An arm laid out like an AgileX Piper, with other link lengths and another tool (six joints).
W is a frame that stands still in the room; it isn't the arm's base.
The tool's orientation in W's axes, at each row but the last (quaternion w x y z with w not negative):
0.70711, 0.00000, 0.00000, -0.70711
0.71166, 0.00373, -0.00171, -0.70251
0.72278, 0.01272, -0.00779, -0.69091
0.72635, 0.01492, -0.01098, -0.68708
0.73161, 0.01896, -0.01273, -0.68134
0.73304, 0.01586, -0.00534, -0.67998
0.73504, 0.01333, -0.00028, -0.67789
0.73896, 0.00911, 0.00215, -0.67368
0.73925, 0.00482, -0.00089, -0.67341
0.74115, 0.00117, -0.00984, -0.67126
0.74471, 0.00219, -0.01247, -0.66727
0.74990, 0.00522, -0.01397, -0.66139
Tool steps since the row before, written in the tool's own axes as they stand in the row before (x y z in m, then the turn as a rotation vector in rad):
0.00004, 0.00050, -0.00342, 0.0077, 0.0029, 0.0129
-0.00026, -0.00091, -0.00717, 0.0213, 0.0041, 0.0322
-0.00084, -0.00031, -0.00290, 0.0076, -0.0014, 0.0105
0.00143, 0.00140, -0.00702, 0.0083, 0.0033, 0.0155
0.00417, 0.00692, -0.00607, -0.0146, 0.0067, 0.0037
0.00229, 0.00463, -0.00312, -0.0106, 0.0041, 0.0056
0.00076, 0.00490, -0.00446, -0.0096, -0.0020, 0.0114
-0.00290, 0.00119, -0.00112, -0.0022, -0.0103, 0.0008
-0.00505, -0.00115, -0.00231, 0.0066, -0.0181, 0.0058
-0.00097, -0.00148, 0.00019, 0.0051, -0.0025, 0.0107
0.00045, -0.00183, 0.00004, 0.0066, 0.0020, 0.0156
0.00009, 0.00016, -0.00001, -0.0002, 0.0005, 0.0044
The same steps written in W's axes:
0.00050, -0.00004, -0.00342, 0.0029, -0.0077, 0.0129
-0.00086, 0.00027, -0.00718, 0.0041, -0.0213, 0.0322
-0.00026, 0.00085, -0.00290, -0.0014, -0.0077, 0.0104
0.00173, -0.00130, -0.00697, 0.0032, -0.0082, 0.0156
0.00746, -0.00361, -0.00578, 0.0055, 0.0150, 0.0041
0.00488, -0.00189, -0.00301, 0.0031, 0.0108, 0.0059
0.00503, -0.00028, -0.00437, -0.0030, 0.0092, 0.0115
0.00093, 0.00302, -0.00106, -0.0105, 0.0012, 0.0007
-0.00160, 0.00493, -0.00229, -0.0175, -0.0083, 0.0056
-0.00157, 0.00082, 0.00016, -0.0022, -0.0052, 0.0107
-0.00177, -0.00065, 0.00001, 0.0024, -0.0061, 0.0157
0.00017, -0.00007, 0.00000, 0.0003, 0.0003, 0.0044

